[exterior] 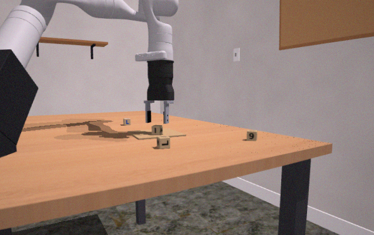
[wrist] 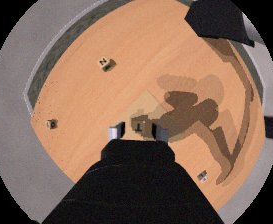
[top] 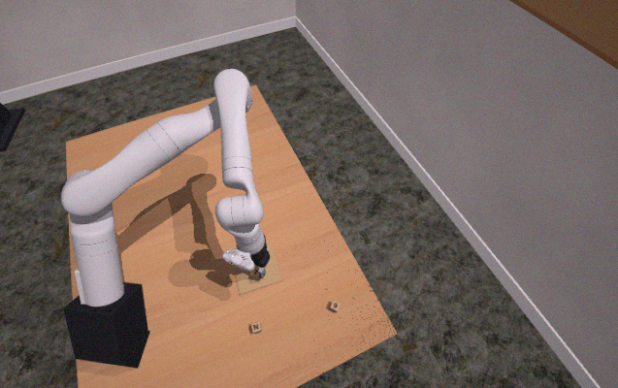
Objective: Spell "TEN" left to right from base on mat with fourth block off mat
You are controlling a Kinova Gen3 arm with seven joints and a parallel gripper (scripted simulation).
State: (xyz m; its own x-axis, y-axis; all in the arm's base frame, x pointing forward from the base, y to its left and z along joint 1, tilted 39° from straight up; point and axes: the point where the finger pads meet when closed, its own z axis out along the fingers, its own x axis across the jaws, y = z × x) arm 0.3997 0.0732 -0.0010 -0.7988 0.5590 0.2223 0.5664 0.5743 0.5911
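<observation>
Now: the mat 5 cm below my hand and 3 cm to the left of it.
</observation>
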